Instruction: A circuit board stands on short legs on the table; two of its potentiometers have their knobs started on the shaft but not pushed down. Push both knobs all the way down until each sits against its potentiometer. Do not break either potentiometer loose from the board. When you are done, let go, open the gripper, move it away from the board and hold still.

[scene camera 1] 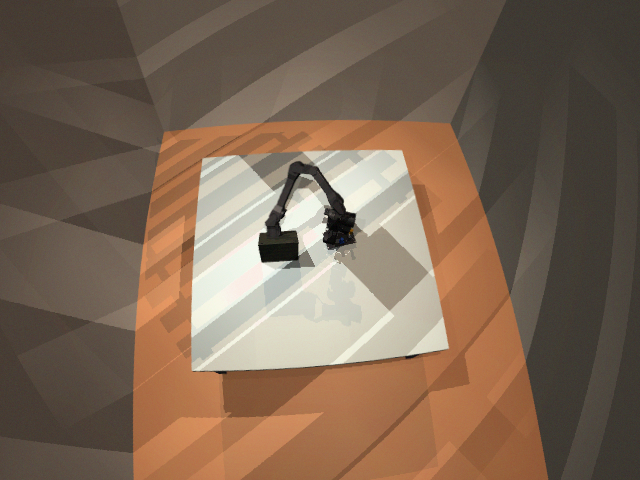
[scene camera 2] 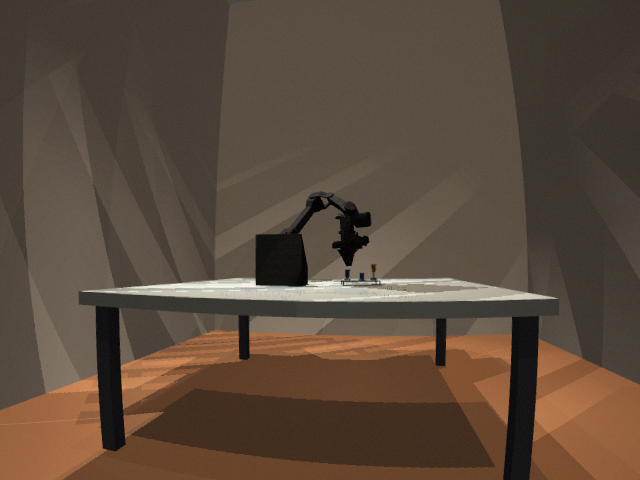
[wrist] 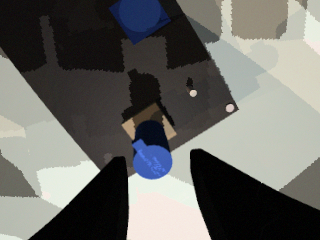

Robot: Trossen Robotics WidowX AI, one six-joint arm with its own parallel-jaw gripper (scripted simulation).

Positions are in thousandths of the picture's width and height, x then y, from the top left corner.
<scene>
In view: my gripper (scene camera 2: 545,555) and a blue knob (wrist: 477,665).
My gripper is seen too in the wrist view (wrist: 495,681).
</scene>
